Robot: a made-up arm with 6 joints.
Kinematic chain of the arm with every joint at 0, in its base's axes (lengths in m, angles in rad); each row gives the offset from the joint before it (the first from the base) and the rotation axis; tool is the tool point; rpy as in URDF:
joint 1: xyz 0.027 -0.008 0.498 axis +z
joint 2: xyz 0.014 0 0.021 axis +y
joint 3: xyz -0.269 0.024 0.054 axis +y
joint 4: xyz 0.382 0.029 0.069 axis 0.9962 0 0.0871
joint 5: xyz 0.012 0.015 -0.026 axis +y
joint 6: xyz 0.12 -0.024 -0.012 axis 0.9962 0 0.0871
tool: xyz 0 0.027 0.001 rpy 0.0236 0.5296 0.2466
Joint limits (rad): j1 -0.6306..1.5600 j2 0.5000..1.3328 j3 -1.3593..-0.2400 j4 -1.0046..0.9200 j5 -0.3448..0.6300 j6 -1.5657..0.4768
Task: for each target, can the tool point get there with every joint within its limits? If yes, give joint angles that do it. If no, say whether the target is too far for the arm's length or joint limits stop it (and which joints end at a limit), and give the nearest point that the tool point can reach.
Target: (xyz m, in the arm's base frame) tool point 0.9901 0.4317 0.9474
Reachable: no: too far | nearest point 0.5079 0.2116 0.8639 | short by 0.537 m
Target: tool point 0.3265 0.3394 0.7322
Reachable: yes | joints 0.6927 1.1118 -0.9779 0.0784 0.1245 -0.0843
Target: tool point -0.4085 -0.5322 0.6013
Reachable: no: joint limits stop it (at a limit: joint 1, joint 2, joint 3, joint 4, joint 5, joint 6) | nearest point 0.1933 -0.2119 0.5850 | short by 0.682 m
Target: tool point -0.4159 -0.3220 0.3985
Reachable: no: joint limits stop it (at a limit: joint 1, joint 2, joint 3, joint 5, joint 6) | nearest point -0.1058 0.1817 0.3624 | short by 0.593 m
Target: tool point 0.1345 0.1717 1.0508
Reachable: yes | joints 0.8617 0.5743 -1.2312 -0.6817 -0.0688 -0.3233
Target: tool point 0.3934 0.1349 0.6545
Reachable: yes | joints 0.2540 0.8790 -0.5867 -0.6872 -0.1724 -0.1713
